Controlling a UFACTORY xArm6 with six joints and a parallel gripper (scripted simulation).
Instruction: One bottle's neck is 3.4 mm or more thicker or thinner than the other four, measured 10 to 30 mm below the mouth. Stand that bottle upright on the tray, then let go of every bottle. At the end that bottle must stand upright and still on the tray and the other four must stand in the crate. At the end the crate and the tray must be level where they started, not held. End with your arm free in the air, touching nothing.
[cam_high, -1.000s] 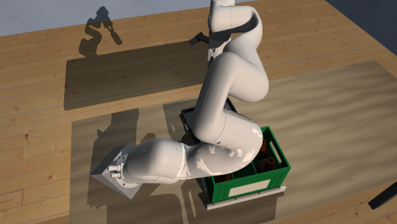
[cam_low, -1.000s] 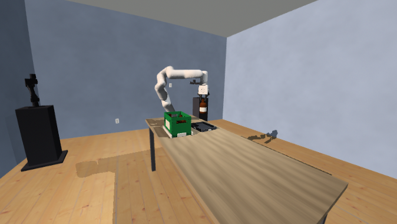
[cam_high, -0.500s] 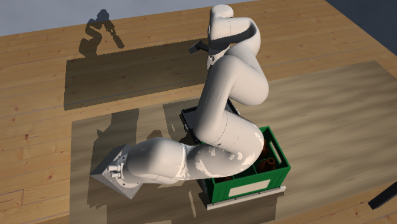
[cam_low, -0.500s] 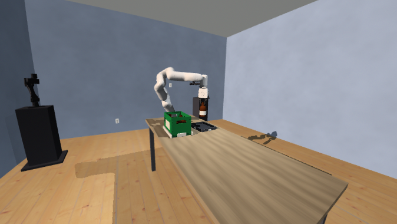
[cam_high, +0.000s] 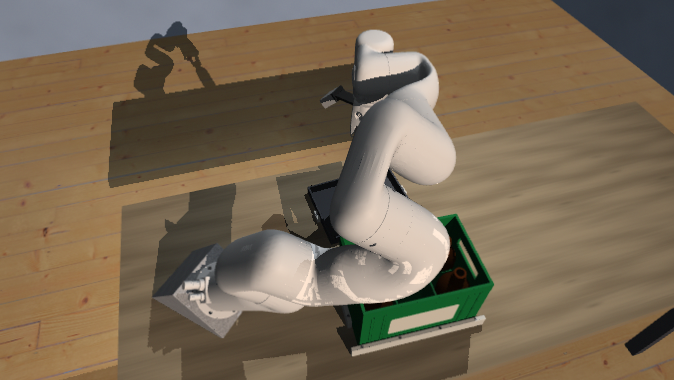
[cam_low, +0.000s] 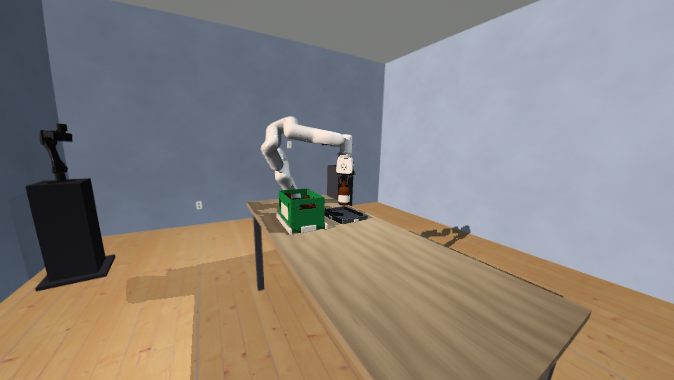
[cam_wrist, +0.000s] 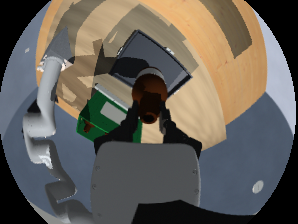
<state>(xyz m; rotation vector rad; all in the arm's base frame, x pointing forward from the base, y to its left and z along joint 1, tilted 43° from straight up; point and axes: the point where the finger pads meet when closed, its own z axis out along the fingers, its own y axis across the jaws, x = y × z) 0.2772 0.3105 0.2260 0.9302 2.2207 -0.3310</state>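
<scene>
My hand is 220 mm above the dark tray. Round my hand: green crate 30 mm behind, 300 mm to the right, 140 mm below.
</scene>
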